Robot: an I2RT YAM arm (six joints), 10 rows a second.
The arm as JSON. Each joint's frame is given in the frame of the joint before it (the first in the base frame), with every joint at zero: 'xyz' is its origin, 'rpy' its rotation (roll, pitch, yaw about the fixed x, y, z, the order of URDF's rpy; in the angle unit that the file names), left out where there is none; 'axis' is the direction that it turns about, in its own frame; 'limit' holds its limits. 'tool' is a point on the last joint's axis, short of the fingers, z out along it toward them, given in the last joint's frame.
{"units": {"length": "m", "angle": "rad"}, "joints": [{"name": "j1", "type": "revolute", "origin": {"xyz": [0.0, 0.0, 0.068]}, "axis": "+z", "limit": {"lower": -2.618, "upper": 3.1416}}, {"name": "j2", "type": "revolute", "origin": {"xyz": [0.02, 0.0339, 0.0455], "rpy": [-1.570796, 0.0, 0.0]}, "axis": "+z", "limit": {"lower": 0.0, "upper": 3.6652}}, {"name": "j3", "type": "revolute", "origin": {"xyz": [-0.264, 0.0, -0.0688], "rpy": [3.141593, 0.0, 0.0]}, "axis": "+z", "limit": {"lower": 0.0, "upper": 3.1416}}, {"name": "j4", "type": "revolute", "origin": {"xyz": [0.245, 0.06, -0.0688]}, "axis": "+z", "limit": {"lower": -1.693, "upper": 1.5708}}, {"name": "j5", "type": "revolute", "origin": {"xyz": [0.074, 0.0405, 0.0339], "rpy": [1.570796, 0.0, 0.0]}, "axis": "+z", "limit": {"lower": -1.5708, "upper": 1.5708}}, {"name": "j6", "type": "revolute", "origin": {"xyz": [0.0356, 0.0, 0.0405], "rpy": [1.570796, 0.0, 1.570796]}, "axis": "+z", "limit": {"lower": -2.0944, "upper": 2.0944}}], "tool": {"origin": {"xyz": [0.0, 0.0, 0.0], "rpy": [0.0, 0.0, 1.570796]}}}
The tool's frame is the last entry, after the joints.
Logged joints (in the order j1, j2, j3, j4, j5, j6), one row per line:
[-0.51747, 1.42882, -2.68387, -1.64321, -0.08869, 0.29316]
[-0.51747, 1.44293, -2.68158, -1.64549, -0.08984, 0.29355]
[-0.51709, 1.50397, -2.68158, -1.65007, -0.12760, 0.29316]
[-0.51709, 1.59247, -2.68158, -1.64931, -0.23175, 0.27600]
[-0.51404, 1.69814, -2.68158, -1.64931, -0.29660, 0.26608]
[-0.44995, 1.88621, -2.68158, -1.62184, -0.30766, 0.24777]
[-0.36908, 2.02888, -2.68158, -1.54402, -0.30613, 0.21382]
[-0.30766, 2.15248, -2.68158, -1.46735, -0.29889, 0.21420]
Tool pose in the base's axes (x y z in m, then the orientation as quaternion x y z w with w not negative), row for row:
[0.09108, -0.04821, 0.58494, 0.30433, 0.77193, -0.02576, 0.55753]
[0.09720, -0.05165, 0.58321, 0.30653, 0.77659, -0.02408, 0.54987]
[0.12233, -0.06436, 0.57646, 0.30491, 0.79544, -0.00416, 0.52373]
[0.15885, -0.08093, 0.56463, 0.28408, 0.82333, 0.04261, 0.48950]
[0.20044, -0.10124, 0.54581, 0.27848, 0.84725, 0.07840, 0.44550]
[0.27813, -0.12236, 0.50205, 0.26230, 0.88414, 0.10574, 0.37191]
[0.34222, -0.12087, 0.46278, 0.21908, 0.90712, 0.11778, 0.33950]
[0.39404, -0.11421, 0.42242, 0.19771, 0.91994, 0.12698, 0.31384]
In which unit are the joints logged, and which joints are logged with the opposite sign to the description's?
The joints are logged in radians. Opposite sign: j3.
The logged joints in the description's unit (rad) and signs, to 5 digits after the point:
[-0.51747, 1.42882, 2.68387, -1.64321, -0.08869, 0.29316]
[-0.51747, 1.44293, 2.68158, -1.64549, -0.08984, 0.29355]
[-0.51709, 1.50397, 2.68158, -1.65007, -0.12760, 0.29316]
[-0.51709, 1.59247, 2.68158, -1.64931, -0.23175, 0.27600]
[-0.51404, 1.69814, 2.68158, -1.64931, -0.29660, 0.26608]
[-0.44995, 1.88621, 2.68158, -1.62184, -0.30766, 0.24777]
[-0.36908, 2.02888, 2.68158, -1.54402, -0.30613, 0.21382]
[-0.30766, 2.15248, 2.68158, -1.46735, -0.29889, 0.21420]

